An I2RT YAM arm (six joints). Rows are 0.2 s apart.
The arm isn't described. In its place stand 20 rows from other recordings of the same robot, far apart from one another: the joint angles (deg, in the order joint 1, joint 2, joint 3, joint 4, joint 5, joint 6), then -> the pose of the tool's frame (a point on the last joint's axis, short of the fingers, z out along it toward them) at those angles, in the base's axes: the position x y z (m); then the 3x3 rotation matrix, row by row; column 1 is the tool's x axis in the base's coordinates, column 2 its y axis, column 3 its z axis.
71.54, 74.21, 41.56, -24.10, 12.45, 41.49 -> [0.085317 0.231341 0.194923], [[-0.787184 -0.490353 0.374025], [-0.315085 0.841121 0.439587], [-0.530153 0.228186 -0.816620]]
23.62, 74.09, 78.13, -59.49, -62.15, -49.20 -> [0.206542 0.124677 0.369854], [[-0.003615 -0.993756 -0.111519], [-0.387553 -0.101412 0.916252], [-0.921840 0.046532 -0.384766]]
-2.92, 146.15, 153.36, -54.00, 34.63, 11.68 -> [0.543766 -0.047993 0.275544], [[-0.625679 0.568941 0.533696], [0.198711 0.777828 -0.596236], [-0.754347 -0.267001 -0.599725]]
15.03, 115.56, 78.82, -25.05, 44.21, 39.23 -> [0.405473 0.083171 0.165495], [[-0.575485 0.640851 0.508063], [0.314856 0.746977 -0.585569], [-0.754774 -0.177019 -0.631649]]
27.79, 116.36, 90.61, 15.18, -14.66, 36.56 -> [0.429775 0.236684 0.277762], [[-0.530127 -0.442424 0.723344], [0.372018 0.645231 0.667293], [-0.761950 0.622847 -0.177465]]
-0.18, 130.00, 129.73, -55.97, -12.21, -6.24 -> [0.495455 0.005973 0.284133], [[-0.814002 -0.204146 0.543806], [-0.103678 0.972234 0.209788], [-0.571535 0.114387 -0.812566]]
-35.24, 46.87, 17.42, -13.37, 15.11, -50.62 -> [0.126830 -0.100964 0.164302], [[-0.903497 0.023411 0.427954], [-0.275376 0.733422 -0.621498], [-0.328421 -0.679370 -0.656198]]
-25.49, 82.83, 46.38, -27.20, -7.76, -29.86 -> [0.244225 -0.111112 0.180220], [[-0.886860 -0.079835 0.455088], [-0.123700 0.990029 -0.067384], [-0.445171 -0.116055 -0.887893]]
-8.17, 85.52, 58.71, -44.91, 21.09, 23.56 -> [0.274085 -0.052291 0.217938], [[-0.763896 0.599632 0.238544], [0.486430 0.777923 -0.397771], [-0.424085 -0.187820 -0.885932]]
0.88, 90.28, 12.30, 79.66, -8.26, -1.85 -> [0.240073 0.008803 0.153568], [[0.034425 -0.157757 0.986878], [-0.031423 0.986804 0.158841], [-0.998913 -0.036479 0.029013]]
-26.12, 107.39, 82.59, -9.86, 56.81, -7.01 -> [0.367019 -0.213140 0.263969], [[-0.611650 0.790315 0.035859], [0.225502 0.217610 -0.949629], [-0.758309 -0.572754 -0.311319]]
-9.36, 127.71, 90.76, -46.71, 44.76, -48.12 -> [0.414578 -0.093741 0.124361], [[-0.797761 -0.601829 -0.037152], [-0.404311 0.579615 -0.707516], [0.447337 -0.549408 -0.705720]]
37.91, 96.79, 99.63, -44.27, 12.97, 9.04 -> [0.300327 0.223755 0.375793], [[-0.588802 -0.378163 0.714357], [-0.264466 0.925289 0.271841], [-0.763787 -0.028863 -0.644823]]
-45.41, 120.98, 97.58, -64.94, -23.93, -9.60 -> [0.296470 -0.280174 0.191110], [[-0.799087 0.516657 0.307450], [0.593473 0.759662 0.265901], [-0.096179 0.394941 -0.913658]]
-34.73, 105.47, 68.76, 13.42, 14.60, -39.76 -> [0.341958 -0.247966 0.226705], [[-0.724100 0.362260 0.586896], [-0.251135 0.654045 -0.713552], [-0.642348 -0.664073 -0.382618]]
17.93, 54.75, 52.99, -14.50, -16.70, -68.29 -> [0.204390 0.076887 0.351275], [[0.419263 -0.453667 0.786388], [-0.799646 0.225600 0.556480], [-0.429866 -0.862143 -0.268187]]
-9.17, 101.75, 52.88, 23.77, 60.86, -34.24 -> [0.353225 -0.088517 0.188153], [[-0.829213 0.474037 0.296133], [-0.143674 0.331240 -0.932544], [-0.540152 -0.815824 -0.206562]]
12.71, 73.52, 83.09, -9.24, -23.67, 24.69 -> [0.273238 0.076279 0.467166], [[-0.242651 -0.541255 0.805086], [0.337449 0.730971 0.593135], [-0.909532 0.415601 0.005275]]
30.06, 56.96, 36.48, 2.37, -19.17, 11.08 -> [0.192224 0.124756 0.271843], [[-0.406858 -0.677701 0.612526], [-0.025737 0.678771 0.733899], [-0.913129 0.282828 -0.293606]]
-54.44, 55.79, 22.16, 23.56, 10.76, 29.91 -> [0.120261 -0.179656 0.227041], [[0.363677 0.836125 0.410651], [0.333619 0.294685 -0.895466], [-0.869734 0.462661 -0.171777]]
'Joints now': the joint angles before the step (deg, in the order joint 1, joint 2, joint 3, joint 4, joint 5, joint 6). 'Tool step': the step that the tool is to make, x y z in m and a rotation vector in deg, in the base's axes. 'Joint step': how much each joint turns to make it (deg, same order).
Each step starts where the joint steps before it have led.
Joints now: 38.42 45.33 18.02 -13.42 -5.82 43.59
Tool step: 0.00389 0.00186 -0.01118 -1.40 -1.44 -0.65
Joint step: 0.06 2.92 -1.94 5.03 1.84 -1.05
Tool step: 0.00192 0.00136 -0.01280 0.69 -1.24 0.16
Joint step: -0.05 2.73 -2.87 6.98 -0.01 -0.31
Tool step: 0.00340 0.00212 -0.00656 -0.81 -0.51 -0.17
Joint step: 0.00 3.14 -0.68 3.68 0.73 -0.63
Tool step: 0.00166 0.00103 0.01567 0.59 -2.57 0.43
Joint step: 0.00 -2.80 2.23 -2.71 0.36 -1.16
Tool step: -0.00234 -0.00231 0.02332 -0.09 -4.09 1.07
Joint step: 0.02 -5.31 3.03 -5.32 0.66 -2.74
